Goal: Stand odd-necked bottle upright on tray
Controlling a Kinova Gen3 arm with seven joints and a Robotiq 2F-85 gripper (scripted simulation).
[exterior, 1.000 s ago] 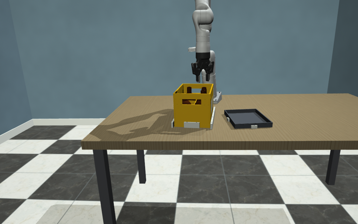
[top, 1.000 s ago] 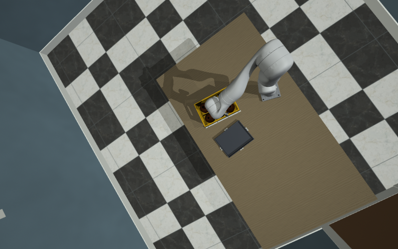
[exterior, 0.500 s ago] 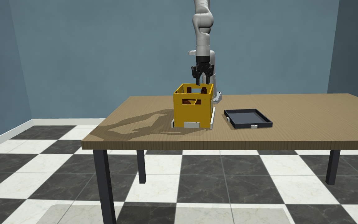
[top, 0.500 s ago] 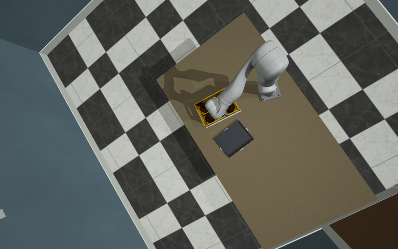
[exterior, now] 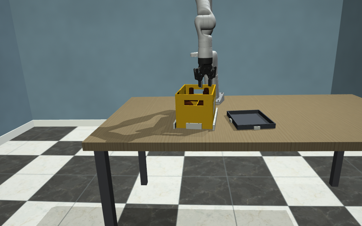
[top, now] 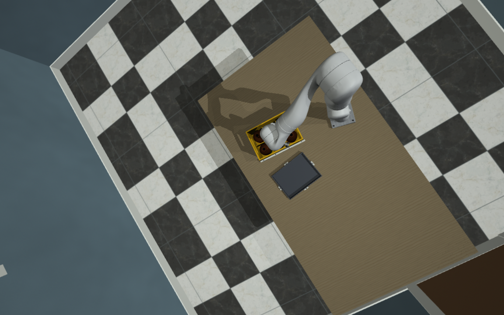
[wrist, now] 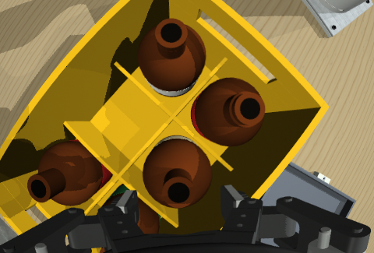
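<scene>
Now: the yellow crate 120 mm below my hand, 40 mm to the right of it and 10 mm behind it. The rest, counted from my hand: brown bottle: 110 mm below, 80 mm behind, 20 mm to the left; then dark tray: 230 mm to the left, 190 mm below, 70 mm ahead.
</scene>
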